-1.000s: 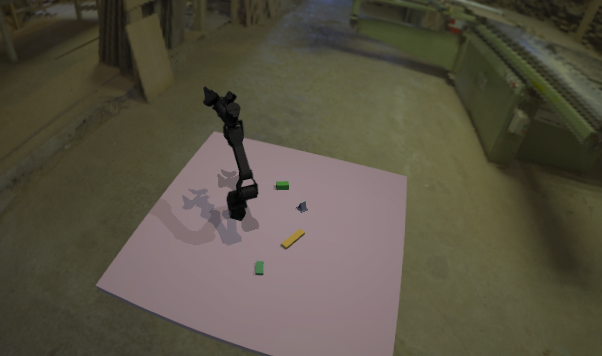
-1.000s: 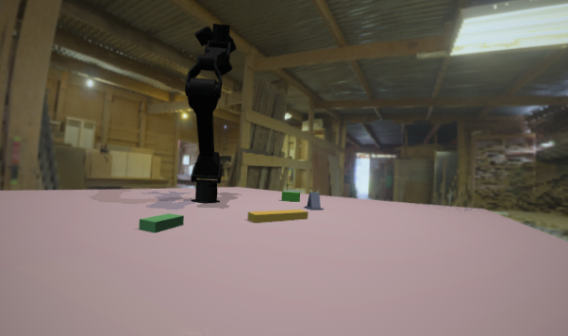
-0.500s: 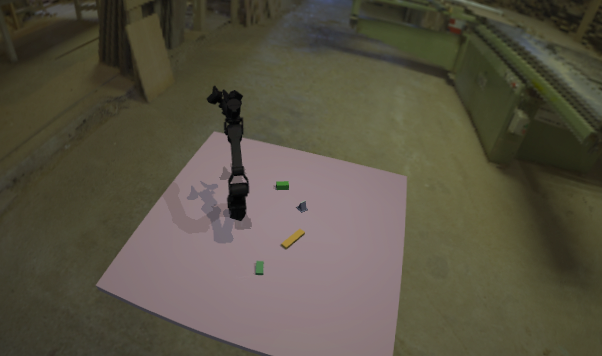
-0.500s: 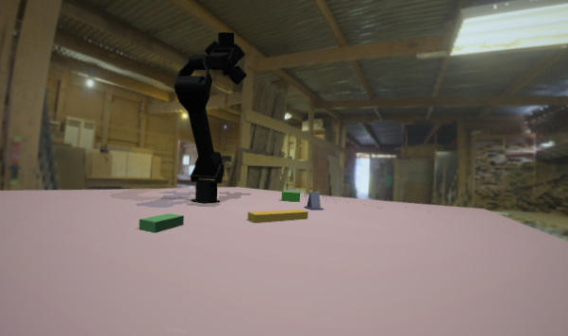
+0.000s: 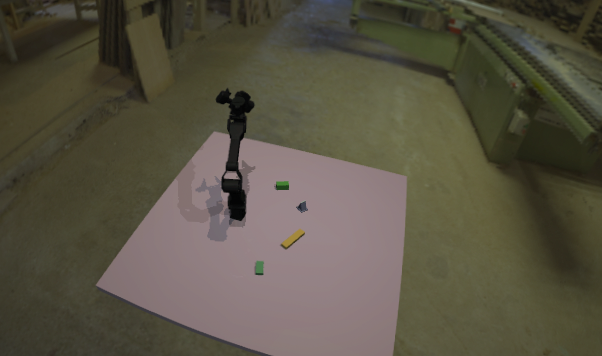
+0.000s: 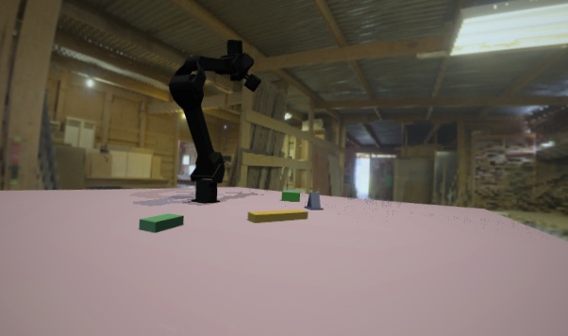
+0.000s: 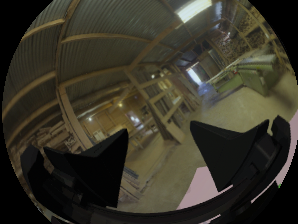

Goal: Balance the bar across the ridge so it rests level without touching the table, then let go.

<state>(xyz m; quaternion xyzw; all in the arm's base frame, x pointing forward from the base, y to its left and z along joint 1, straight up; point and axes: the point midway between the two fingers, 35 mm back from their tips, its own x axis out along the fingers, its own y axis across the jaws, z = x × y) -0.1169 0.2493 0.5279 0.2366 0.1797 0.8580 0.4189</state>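
My gripper tip is now 53 cm above the yellow bar, 44 cm short of it and 34 cm to the left of it. Also, from my gripper tip: green block: 55 cm to the right, 53 cm below, 35 cm ahead.
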